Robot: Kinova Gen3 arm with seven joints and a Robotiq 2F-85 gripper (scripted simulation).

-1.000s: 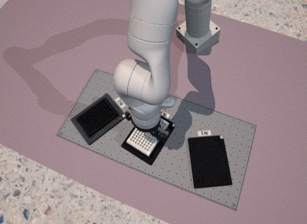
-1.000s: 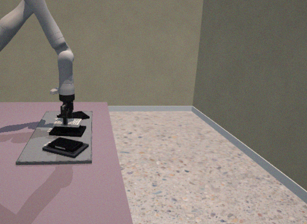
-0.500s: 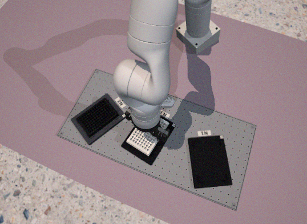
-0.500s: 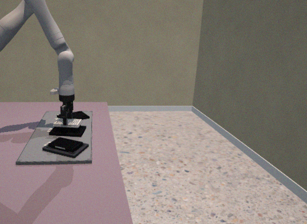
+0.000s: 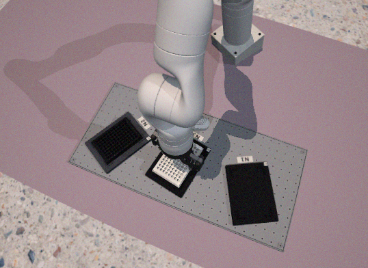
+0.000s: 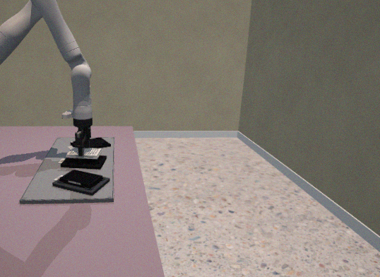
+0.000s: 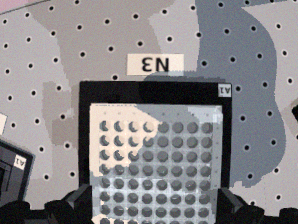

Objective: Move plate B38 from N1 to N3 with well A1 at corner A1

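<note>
Now: hand 50 mm above the landing nest N3. Also, from my hand: N3 label: 100 mm behind, 50 mm below, 20 mm to the left; plate B38: 10 mm below; A1 corner mark: 70 mm to the left, 60 mm behind, 40 mm below.
</note>
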